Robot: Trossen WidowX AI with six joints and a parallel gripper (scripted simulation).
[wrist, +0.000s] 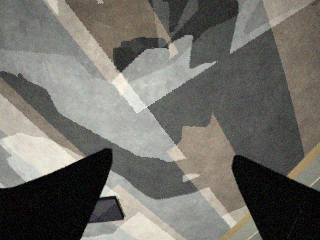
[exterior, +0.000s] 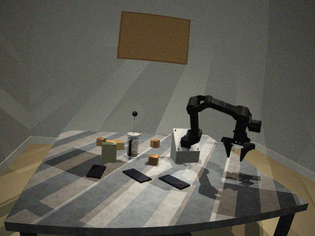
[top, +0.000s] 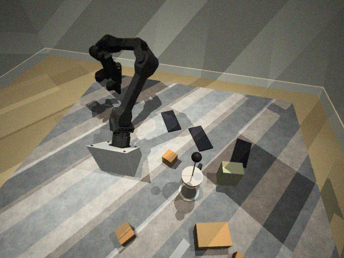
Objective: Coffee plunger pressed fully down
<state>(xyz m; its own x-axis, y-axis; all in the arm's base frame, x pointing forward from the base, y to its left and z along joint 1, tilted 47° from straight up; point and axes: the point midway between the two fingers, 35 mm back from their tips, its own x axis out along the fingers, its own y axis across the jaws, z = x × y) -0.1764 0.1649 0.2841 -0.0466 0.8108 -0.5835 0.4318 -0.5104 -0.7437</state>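
My gripper tip is now 51 cm short of the coffee press and 35 cm to the left of it.
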